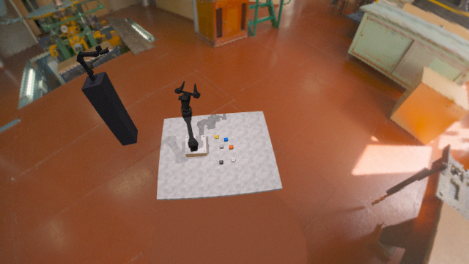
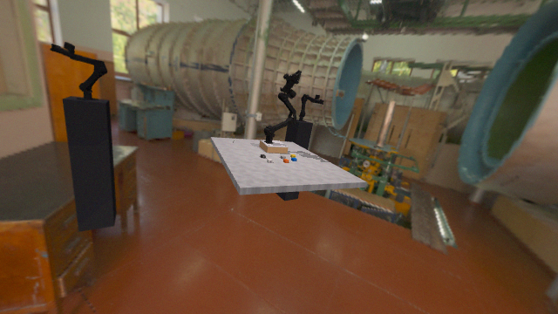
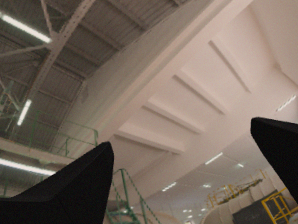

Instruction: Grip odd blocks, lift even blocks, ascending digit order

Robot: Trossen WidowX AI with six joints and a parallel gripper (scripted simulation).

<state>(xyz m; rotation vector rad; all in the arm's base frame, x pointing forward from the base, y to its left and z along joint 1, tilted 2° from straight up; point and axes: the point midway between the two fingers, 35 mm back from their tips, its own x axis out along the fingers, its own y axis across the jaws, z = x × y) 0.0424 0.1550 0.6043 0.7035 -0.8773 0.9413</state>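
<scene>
The orange block is 27 cm ahead of my gripper tip, 19 cm to the right of it and 69 cm below it. From my gripper tip the other things lie so: yellow block 16 cm ahead, 4 cm to the right, 69 cm below; blue block 24 cm ahead, 9 cm to the right, 69 cm below; grey block 18 cm ahead, 16 cm to the right, 69 cm below.
</scene>
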